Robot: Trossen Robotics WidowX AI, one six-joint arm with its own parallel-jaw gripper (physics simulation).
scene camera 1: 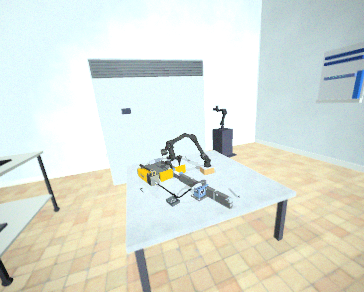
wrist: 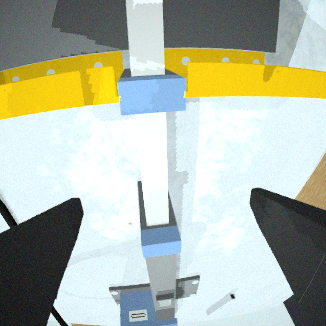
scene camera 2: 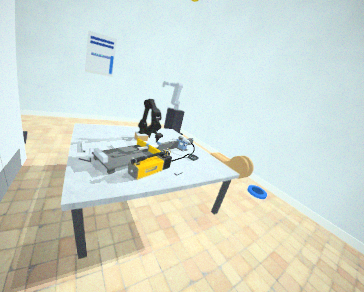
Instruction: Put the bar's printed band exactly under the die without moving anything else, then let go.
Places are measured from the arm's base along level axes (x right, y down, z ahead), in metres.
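Pixels of known places: gripper, fingertip midpoint: [scene camera 1: 176,167] [wrist: 166,201] [scene camera 2: 152,140]; arm's base at its link origin: [scene camera 1: 207,166] [scene camera 2: 141,132].
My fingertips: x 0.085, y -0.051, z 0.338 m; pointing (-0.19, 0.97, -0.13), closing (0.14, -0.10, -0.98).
For each thing: its middle in the pictures, then the offset to it from my fingertips. "*": a spot on its surface instead. Level surfaces: height alone.
- blue guide block at a spot on its surface: [wrist: 152,96] * dz +0.008, dx +0.046, dy +0.027 m
- second blue block at a spot on its surface: [wrist: 161,241] * dz -0.009, dx -0.071, dy +0.028 m
- blue machine at a spot on its surface: [wrist: 136,307] * dz +0.006, dx -0.366, dy +0.076 m
- yellow fence at a spot on its surface: [wrist: 230,81] * dz -0.032, dx +0.058, dy +0.027 m
- dark grey bed at its surface level: dy +0.070 m
- yellow unit at the middle of its body: [scene camera 2: 151,162] [scene camera 1: 147,173] dz +0.259, dx +0.169, dy +0.054 m
- small dark box at a spot on its surface: [scene camera 1: 172,200] * dz +0.216, dx -0.321, dy +0.117 m
- small rod at the middle of its body: [wrist: 219,304] dz -0.248, dx -0.538, dy +0.110 m
A long white bar [wrist: 154,160] runs through a blue guide block [wrist: 152,96] set in the yellow fence. Its near end reaches a second blue block [wrist: 161,241] on the grey rail [wrist: 162,270] [scene camera 1: 220,196]. The blue machine [wrist: 136,307] [scene camera 1: 200,191] [scene camera 2: 185,143] stands at this rail, further along. I cannot make out the printed band, or which part is the die. My gripper [wrist: 166,201] [scene camera 1: 177,163] [scene camera 2: 159,136] is wide open and empty. Its fingers are apart from the bar, one on each side in the wrist view.
The yellow fence [wrist: 230,81] and a dark grey bed [wrist: 220,25] [scene camera 2: 117,157] lie beyond. A yellow unit [scene camera 2: 150,167] stands beside them. A black cable runs to a small dark box [scene camera 1: 172,200]. A wooden block [scene camera 1: 207,170] [scene camera 2: 141,136] is by the arm's base. A small rod [wrist: 220,303] lies near the machine.
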